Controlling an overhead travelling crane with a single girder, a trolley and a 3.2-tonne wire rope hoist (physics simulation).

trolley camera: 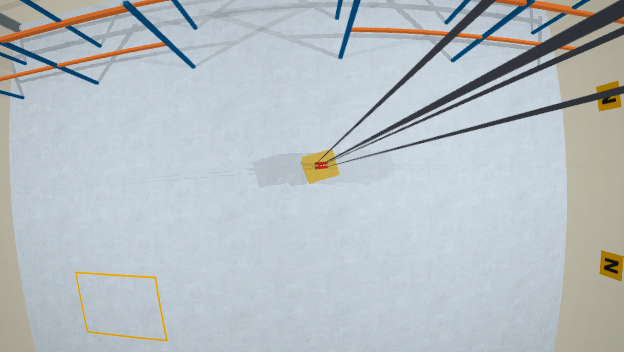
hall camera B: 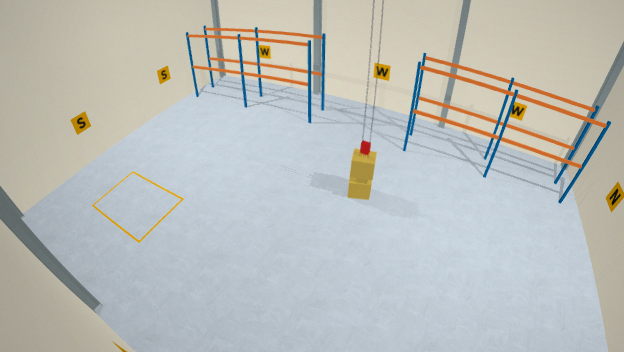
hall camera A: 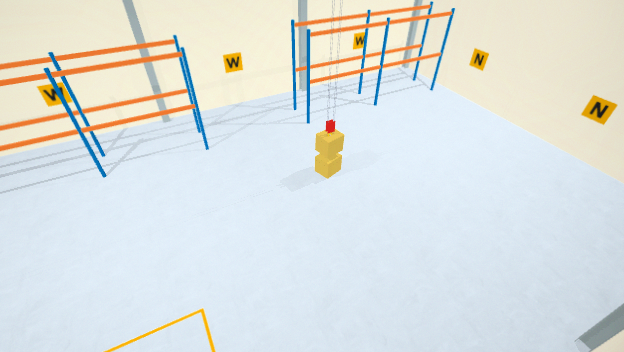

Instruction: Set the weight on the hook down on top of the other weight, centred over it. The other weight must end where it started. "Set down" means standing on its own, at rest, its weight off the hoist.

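Note:
The red hook block point(hall camera A: 330, 126) point(hall camera B: 365, 148) point(trolley camera: 321, 165) hangs on its ropes right above the upper yellow weight point(hall camera A: 329, 144) point(hall camera B: 362, 169) point(trolley camera: 313, 174) and is attached to it. The upper weight is upright, over the other yellow weight point(hall camera A: 328, 166) point(hall camera B: 359, 190), which stands on the floor. In hall camera B the upper weight shows slightly to the right of the lower one. I cannot tell whether the two touch or a small gap is between them. In the trolley camera the upper weight hides most or all of the lower one.
A blue and orange rack point(hall camera A: 75, 122) point(hall camera B: 309, 82) point(trolley camera: 159, 34) stands along the W wall on the left. A second such rack point(hall camera A: 308, 75) point(hall camera B: 500, 134) point(trolley camera: 400, 31) stands on the right. A yellow rectangle outline point(hall camera A: 153, 331) point(hall camera B: 113, 189) point(trolley camera: 115, 274) is on the floor.

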